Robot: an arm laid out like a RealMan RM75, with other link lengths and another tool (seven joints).
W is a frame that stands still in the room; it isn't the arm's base.
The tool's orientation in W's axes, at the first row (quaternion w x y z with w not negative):
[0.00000, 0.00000, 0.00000, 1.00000]
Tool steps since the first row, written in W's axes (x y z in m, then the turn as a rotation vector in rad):
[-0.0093, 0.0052, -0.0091, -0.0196, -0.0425, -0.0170]
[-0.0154, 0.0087, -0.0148, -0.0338, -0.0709, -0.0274]
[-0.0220, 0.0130, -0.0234, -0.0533, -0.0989, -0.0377]
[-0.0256, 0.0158, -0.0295, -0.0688, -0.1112, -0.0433]
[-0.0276, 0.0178, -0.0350, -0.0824, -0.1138, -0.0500]
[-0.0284, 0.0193, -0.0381, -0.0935, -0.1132, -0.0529]
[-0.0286, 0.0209, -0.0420, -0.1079, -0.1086, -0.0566]
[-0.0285, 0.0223, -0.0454, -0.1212, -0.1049, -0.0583]
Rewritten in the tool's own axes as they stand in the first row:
[0.0093, -0.0052, -0.0091, 0.0196, 0.0425, -0.0170]
[0.0154, -0.0087, -0.0148, 0.0338, 0.0709, -0.0274]
[0.0220, -0.0130, -0.0234, 0.0533, 0.0989, -0.0377]
[0.0256, -0.0158, -0.0295, 0.0688, 0.1112, -0.0433]
[0.0276, -0.0178, -0.0350, 0.0824, 0.1138, -0.0500]
[0.0284, -0.0193, -0.0381, 0.0935, 0.1132, -0.0529]
[0.0286, -0.0209, -0.0420, 0.1079, 0.1086, -0.0566]
[0.0285, -0.0223, -0.0454, 0.1212, 0.1049, -0.0583]

